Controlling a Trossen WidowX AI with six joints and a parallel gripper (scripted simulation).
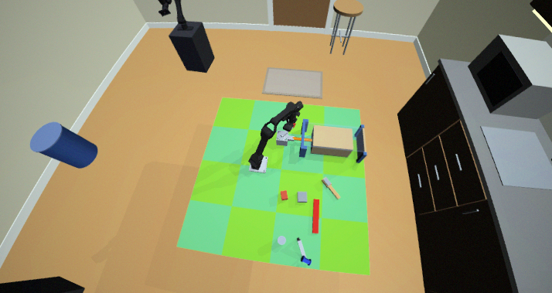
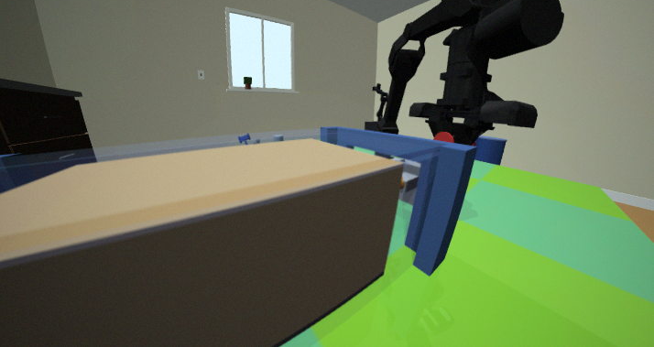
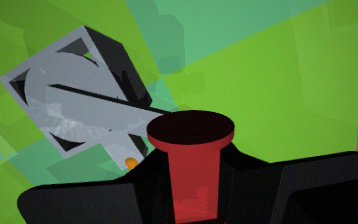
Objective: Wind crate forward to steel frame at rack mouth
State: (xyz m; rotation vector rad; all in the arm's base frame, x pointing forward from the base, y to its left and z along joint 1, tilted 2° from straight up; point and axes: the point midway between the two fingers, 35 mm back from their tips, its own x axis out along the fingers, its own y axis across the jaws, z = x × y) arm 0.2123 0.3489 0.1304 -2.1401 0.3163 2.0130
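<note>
My gripper tip is 90 mm to the left of the grey winch, 80 mm above it and 70 mm past it. The rest, counted from my gripper tip: blue steel frame: 100 mm ahead, 70 mm to the right, 10 mm below; then red-knobbed crank handle: 30 mm to the right, 20 mm behind, 10 mm below; then red knob: 20 mm above.
</note>
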